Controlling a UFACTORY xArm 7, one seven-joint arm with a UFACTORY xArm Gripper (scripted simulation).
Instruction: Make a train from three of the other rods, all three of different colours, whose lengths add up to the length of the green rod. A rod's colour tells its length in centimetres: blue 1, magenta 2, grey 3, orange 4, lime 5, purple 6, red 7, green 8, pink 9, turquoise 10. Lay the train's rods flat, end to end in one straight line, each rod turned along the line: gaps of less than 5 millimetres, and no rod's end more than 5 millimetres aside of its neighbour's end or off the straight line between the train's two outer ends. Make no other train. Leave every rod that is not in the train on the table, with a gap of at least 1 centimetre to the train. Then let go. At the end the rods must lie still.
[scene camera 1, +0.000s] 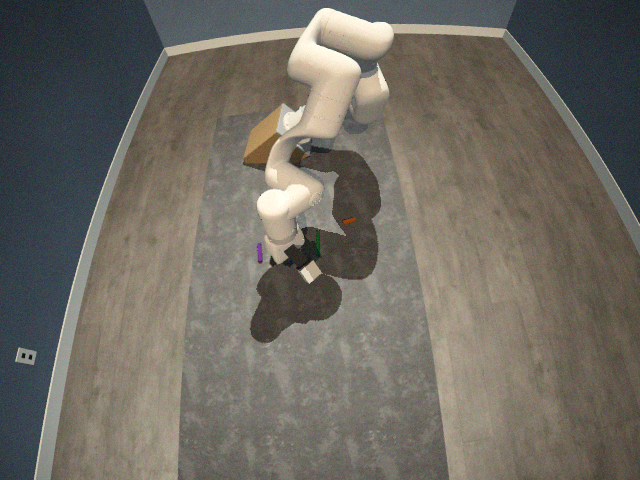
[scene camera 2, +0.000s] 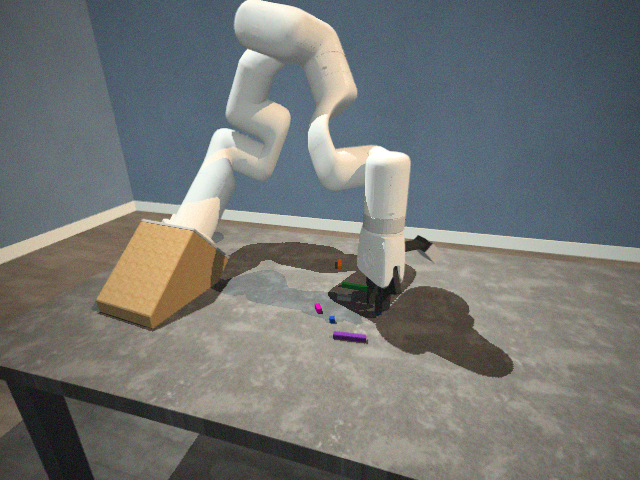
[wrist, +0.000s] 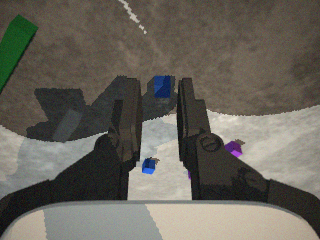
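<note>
Through scene camera 1 I can see my gripper (scene camera 1: 291, 260). The wrist view shows me my gripper (wrist: 159, 96) as well.
</note>
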